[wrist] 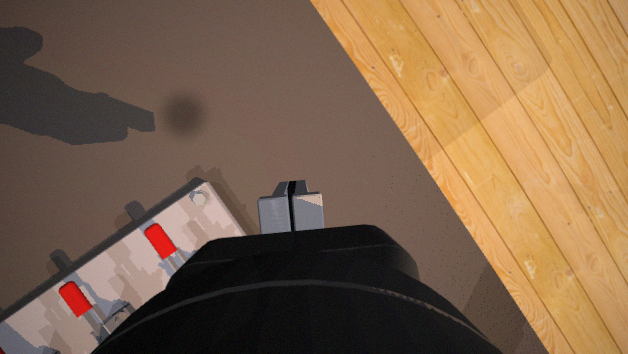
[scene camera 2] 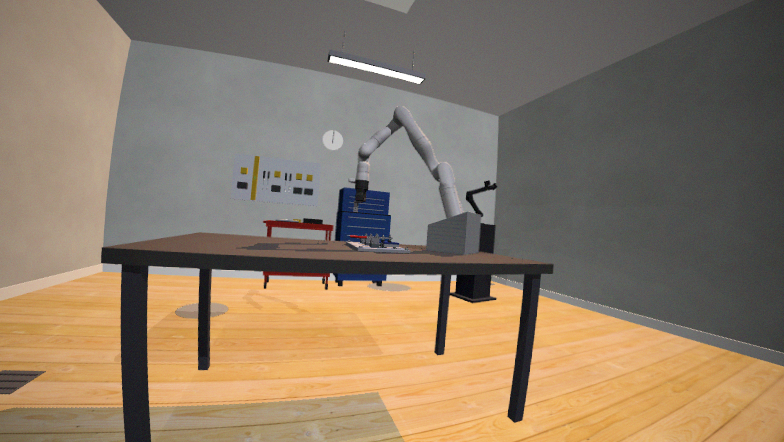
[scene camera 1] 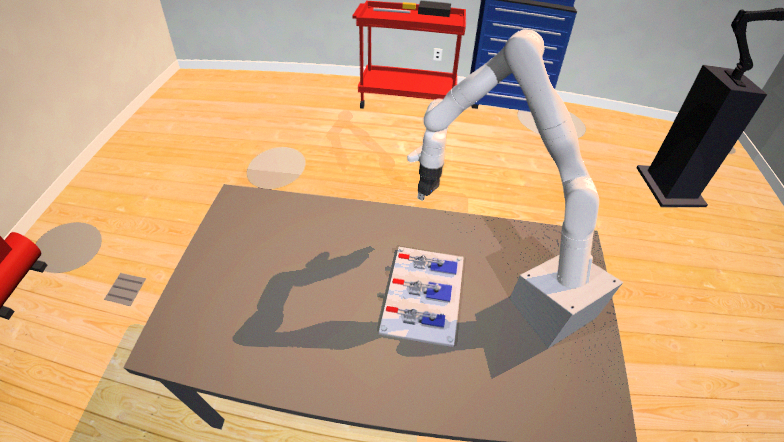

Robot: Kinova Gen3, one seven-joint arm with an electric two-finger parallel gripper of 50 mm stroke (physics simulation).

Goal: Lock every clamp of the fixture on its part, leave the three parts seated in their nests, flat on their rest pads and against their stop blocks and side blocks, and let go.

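Frame: origin at the arm's base, x back, y right, z up, level; centimetres.
Seen in the pictures: gripper, fingertip midpoint: [wrist: 294,198] [scene camera 2: 355,212] [scene camera 1: 420,198]; arm's base, origin of the base link: [scene camera 2: 455,219] [scene camera 1: 571,278].
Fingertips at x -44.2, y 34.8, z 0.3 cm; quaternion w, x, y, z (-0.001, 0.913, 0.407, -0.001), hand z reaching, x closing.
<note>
Pixels of each thing's top centre, then the offset from my fingertips to it. "pt": a spot on its surface instead. Level surfaces: height alone.
- fixture plate, middle of its top: [wrist: 143,342] [scene camera 1: 424,292] [scene camera 2: 375,245] dx +0.2, dy -27.2, dz -16.4 cm
- far part, middle of its top: [scene camera 1: 444,265] dx +7.7, dy -17.7, dz -14.8 cm
- middle part, middle of its top: [scene camera 1: 439,291] dx +4.8, dy -28.3, dz -14.3 cm
- far clamp, surface spot: [scene camera 1: 421,259] pt dx -0.2, dy -16.6, dz -12.5 cm
- middle clamp, surface spot: [scene camera 1: 415,285] pt dx -3.1, dy -27.2, dz -12.2 cm
- brown table, its level: dz -17.9 cm
The fixture plate [scene camera 1: 417,335] [scene camera 2: 378,248] [wrist: 218,212] lies on the table. In scene camera 1, three blue parts sit on it: the far part [scene camera 1: 444,267], the middle part [scene camera 1: 439,292] and the near part [scene camera 1: 433,320]. The far clamp [scene camera 1: 421,261], middle clamp [scene camera 1: 415,287] and near clamp [scene camera 1: 410,315] have their red handles low, pointing left, and their arms reaching over the parts. Exact contact and seating are too small to tell. My gripper [scene camera 1: 421,196] [scene camera 2: 355,208] [wrist: 294,198] is shut and empty, high above the table, off the plate's far end. The wrist view hides the parts.
The brown table [scene camera 1: 307,384] [scene camera 2: 181,242] [wrist: 280,100] carries the arm's grey base block [scene camera 1: 568,301] [scene camera 2: 452,235] right of the fixture. A red cart [scene camera 1: 409,82] and a blue cabinet [scene camera 1: 524,16] stand beyond the table, with a black pedestal [scene camera 1: 700,131] at the right.
</note>
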